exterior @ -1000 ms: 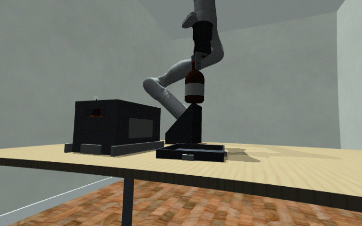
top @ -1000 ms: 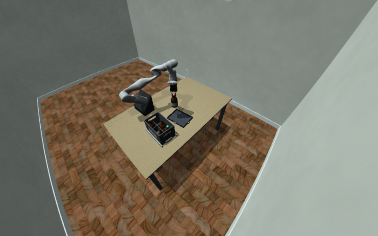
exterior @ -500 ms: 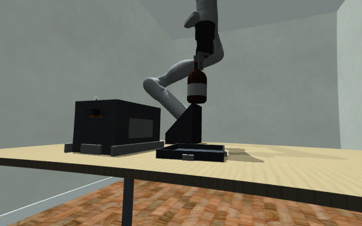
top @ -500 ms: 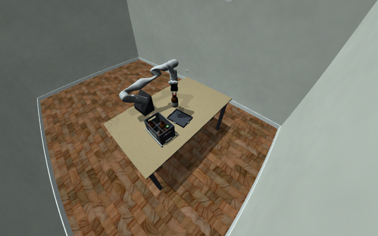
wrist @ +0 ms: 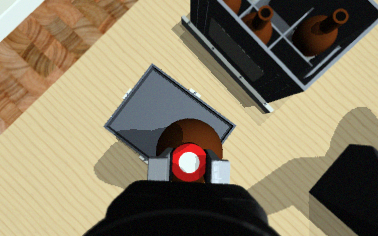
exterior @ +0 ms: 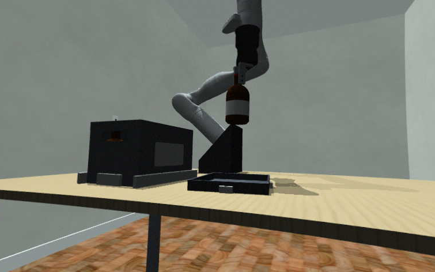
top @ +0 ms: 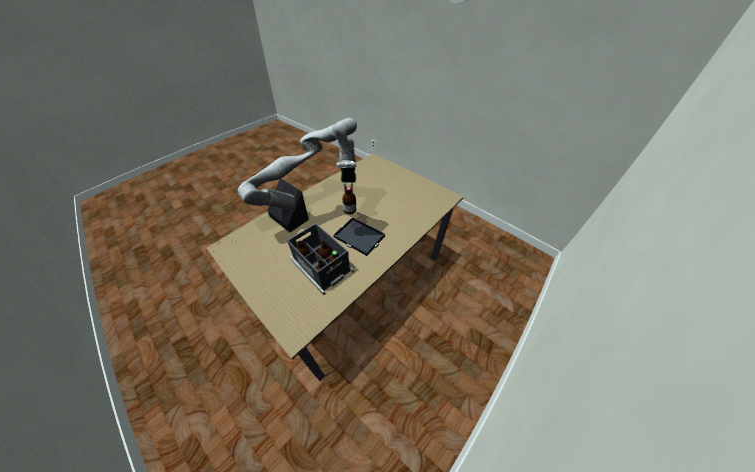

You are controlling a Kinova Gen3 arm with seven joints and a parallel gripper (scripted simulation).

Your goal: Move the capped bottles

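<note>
Now: the black tray 60 mm ahead of my hand and 310 mm below it. Round my hand: green-capped bottle (130 mm ahead, 270 mm to the right, 240 mm below); dark crate (40 mm ahead, 300 mm to the right, 240 mm below).
</note>
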